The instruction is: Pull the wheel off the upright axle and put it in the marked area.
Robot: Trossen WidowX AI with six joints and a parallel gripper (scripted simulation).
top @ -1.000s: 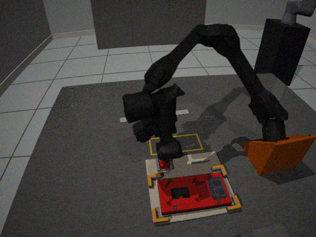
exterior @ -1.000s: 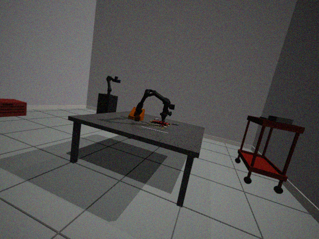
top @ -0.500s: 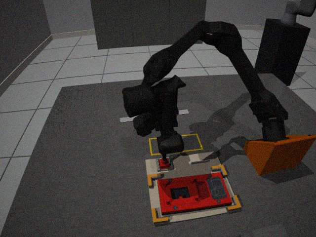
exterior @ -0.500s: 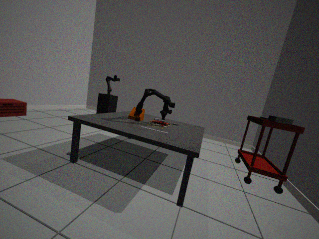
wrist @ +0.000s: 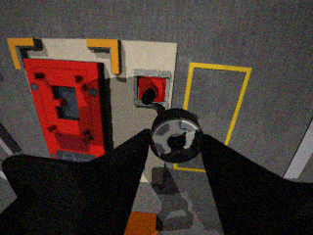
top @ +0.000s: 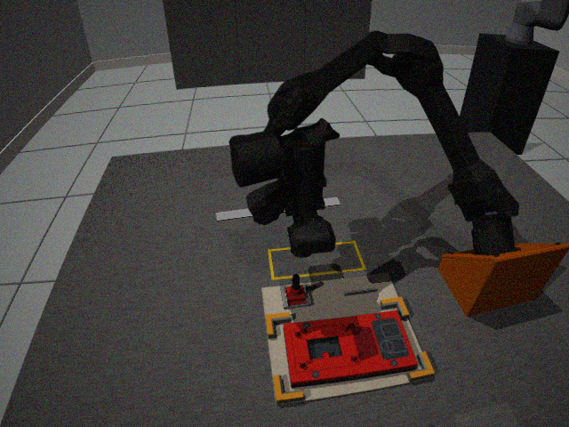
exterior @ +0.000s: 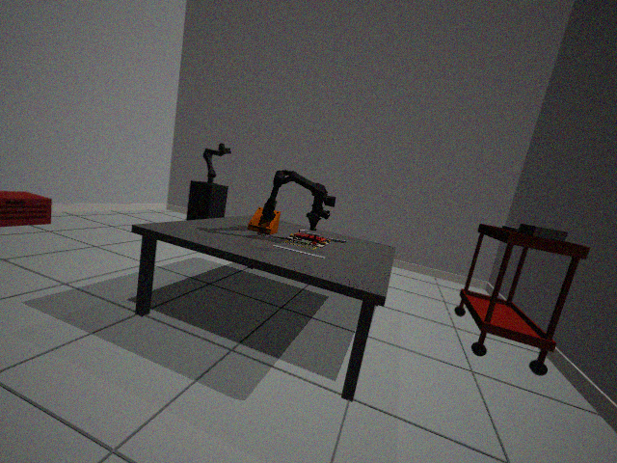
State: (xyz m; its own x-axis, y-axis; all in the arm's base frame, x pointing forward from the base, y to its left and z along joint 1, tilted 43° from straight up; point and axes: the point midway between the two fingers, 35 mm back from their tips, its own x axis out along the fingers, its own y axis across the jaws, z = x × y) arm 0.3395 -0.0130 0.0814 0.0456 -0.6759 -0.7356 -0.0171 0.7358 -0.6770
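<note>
Now: the black upright axle 7 cm below my gripper tip, 3 cm to the left of it and 2 cm ahead of it. Round my gripper tip: grey wheel right at my gripper tip.
</note>
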